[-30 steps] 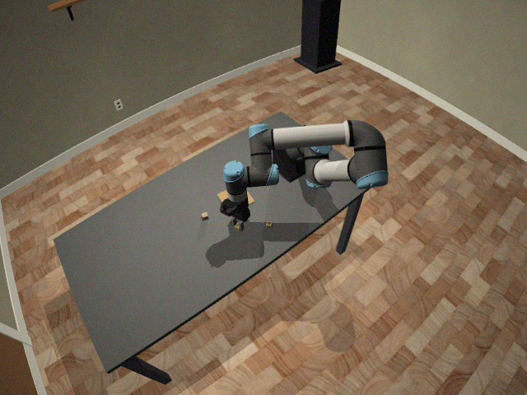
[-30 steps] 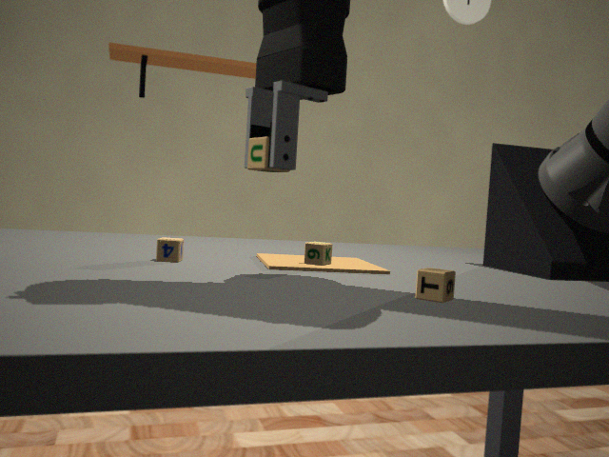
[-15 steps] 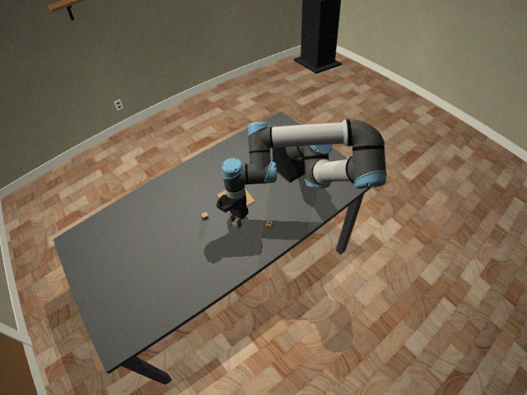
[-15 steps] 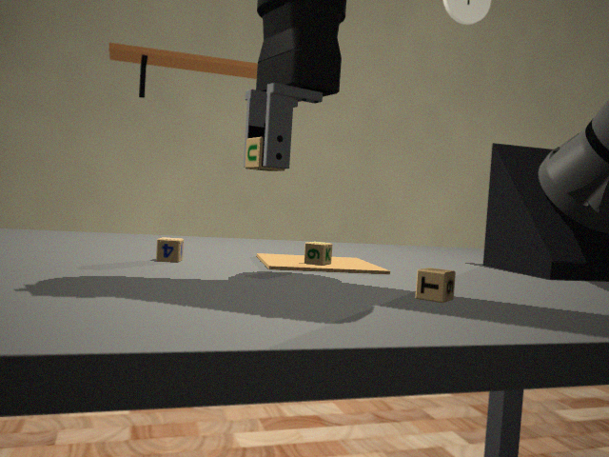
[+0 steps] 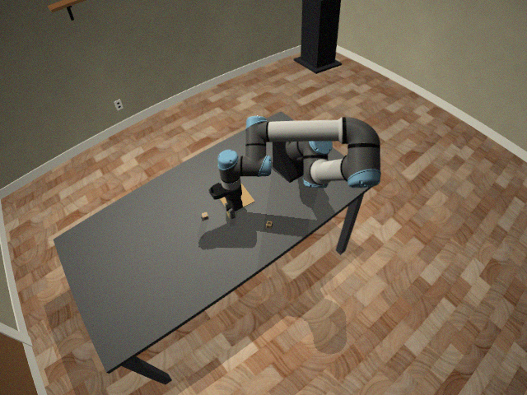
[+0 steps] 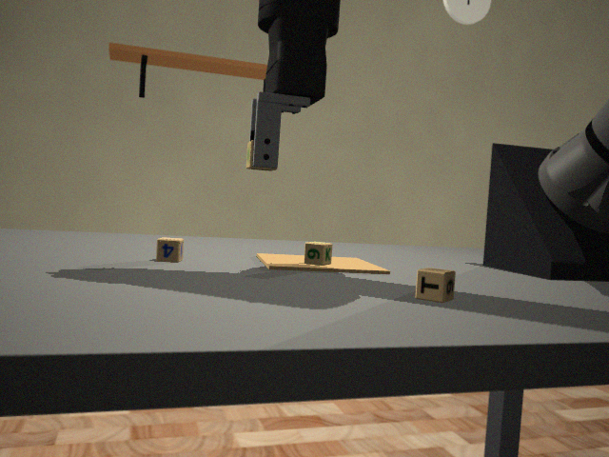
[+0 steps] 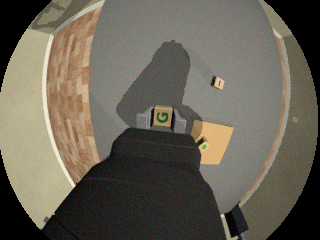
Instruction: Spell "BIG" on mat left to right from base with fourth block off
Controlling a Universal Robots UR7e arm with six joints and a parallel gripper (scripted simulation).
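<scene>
Now: hand 150 mm to the left of the tan mat, 120 mm above it and 100 mm past it. From my hand the other things lie so: T block 140 mm behind, 110 mm below, 80 mm to the left.
</scene>
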